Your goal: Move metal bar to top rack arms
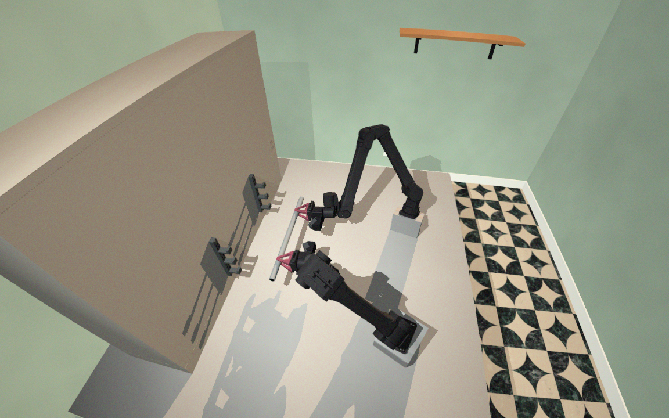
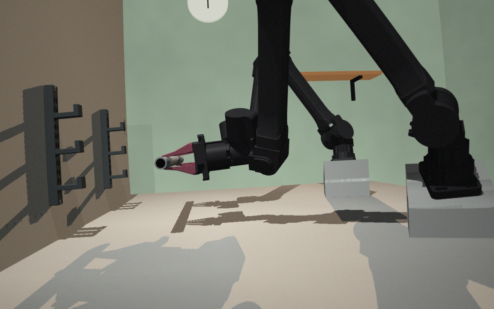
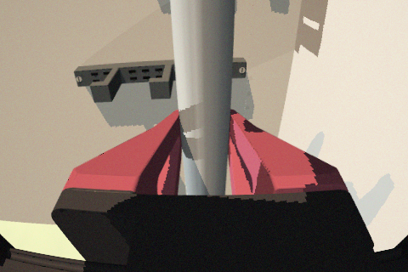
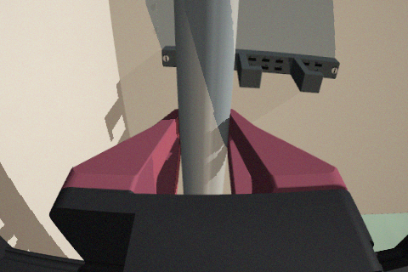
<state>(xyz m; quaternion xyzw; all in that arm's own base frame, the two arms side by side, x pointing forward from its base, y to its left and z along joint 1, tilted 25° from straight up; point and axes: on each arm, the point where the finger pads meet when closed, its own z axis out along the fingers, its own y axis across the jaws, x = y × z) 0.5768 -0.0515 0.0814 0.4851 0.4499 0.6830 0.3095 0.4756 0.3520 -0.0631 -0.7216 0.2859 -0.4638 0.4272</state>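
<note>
My right hand is 10 mm past the grey metal bar and 150 mm to the right of it. From my right hand the other things lie so: tall tan wall panel: 380 mm ahead, 210 mm to the left, 290 mm above.
Now: left hand 15 cm to the left of the grey metal bar and 1 cm short of it. Also, from my left hand: tall tan wall panel 40 cm ahead, 30 cm above, 9 cm to the right.
</note>
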